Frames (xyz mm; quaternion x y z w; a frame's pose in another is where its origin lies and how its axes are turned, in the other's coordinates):
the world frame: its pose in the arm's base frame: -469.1 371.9 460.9 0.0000 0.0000 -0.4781 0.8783
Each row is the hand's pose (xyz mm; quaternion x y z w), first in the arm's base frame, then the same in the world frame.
Working: the arm's base frame: its pose in the world frame: 567.0 192.1 -460.9 0.0000 0.0000 0.4781 0.8783

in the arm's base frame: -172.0 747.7 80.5 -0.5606 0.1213 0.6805 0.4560
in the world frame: -154.3 453.5 -380.4 -0.5504 -0.1615 0.8157 0.0752
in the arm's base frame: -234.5 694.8 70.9 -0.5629 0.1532 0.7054 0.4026
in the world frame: -143.8 372.3 -390.0 -0.5676 -0.1346 0.8120 0.0164
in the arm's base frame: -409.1 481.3 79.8 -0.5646 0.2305 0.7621 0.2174
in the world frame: -59.3 109.8 -381.1 0.6061 0.0675 -0.7733 0.1734
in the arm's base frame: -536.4 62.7 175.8 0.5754 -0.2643 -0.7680 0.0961
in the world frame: 223.1 -224.4 -285.1 0.6317 0.0430 -0.6286 0.4516
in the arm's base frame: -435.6 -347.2 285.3 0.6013 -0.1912 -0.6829 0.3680
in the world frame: 622.1 -362.2 -175.6 0.6196 0.1196 -0.4239 0.6497
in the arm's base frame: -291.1 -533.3 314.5 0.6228 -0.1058 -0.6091 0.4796
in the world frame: 856.8 -341.9 -146.4 0.5976 0.2048 -0.3057 0.7124
